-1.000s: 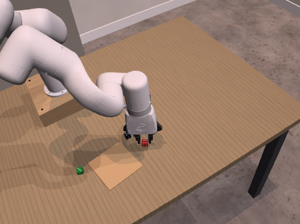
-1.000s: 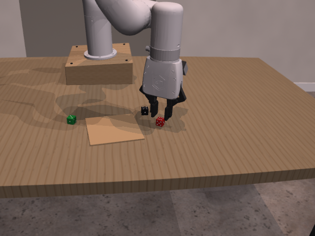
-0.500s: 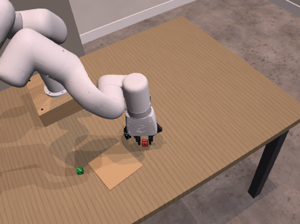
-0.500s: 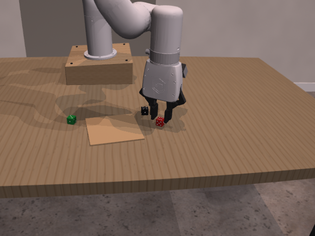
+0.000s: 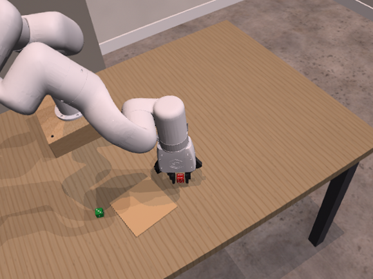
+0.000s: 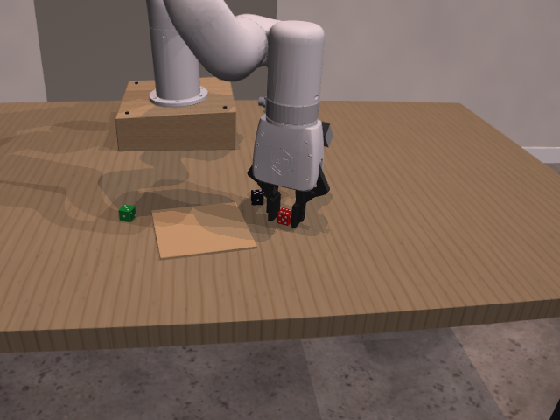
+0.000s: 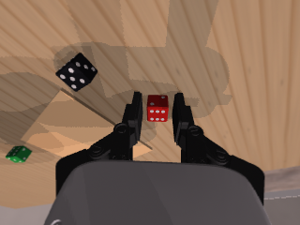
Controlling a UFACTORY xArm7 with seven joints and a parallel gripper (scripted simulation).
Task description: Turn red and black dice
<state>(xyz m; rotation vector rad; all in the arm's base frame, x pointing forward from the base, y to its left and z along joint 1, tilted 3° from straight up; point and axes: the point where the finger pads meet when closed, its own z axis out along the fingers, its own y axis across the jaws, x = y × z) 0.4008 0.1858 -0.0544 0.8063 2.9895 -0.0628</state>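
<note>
Right now my hand is 1 cm above the red die. The rest, counted from my hand: tan mat: 2 cm ahead, 13 cm to the right, 2 cm below; then green die: 2 cm behind, 25 cm to the right, 1 cm below; then black die: 7 cm behind, 4 cm to the right, 1 cm below.
</note>
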